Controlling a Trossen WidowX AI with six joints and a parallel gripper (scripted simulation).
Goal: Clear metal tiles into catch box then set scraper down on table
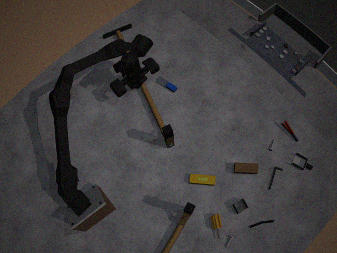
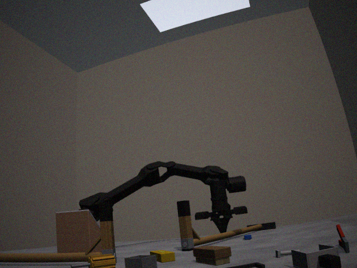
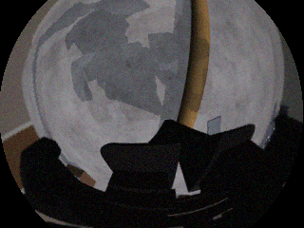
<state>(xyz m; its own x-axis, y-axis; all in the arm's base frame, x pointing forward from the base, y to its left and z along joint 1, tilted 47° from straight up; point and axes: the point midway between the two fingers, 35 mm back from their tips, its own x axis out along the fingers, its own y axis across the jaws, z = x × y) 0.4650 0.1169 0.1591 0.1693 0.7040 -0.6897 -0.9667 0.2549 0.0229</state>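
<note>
Right now the long scraper is 50 mm above my gripper tip, 30 mm ahead of it and 20 mm to the left of it. The rest, counted from my gripper tip: grey box (580 mm to the right, 100 mm behind); yellow-handled tool (560 mm to the right, 200 mm behind); yellow block (420 mm to the right, 120 mm behind).
</note>
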